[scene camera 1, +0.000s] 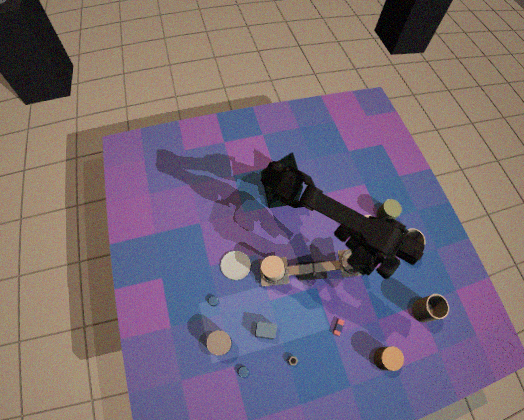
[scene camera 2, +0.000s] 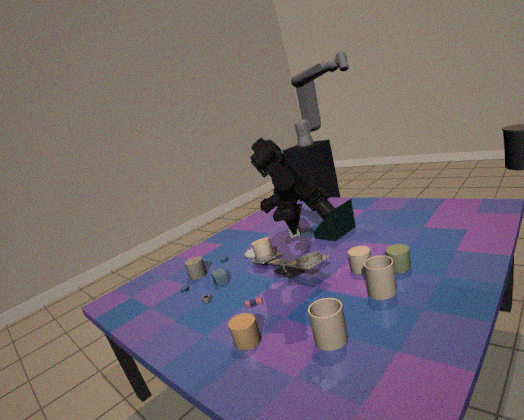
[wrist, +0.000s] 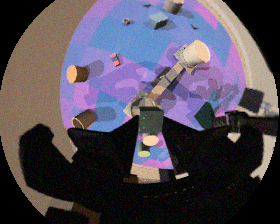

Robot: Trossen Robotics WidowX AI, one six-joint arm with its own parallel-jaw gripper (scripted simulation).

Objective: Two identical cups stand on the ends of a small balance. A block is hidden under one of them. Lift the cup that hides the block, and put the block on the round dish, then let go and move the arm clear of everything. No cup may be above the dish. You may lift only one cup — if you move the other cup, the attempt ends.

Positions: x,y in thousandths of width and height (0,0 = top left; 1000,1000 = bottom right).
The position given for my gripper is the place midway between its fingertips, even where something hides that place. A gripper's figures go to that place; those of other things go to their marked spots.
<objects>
My gripper (scene camera 1: 682,611) is 96 cm from the lens. A balance (scene camera 1: 654,630): 104 cm from the lens.
</objects>
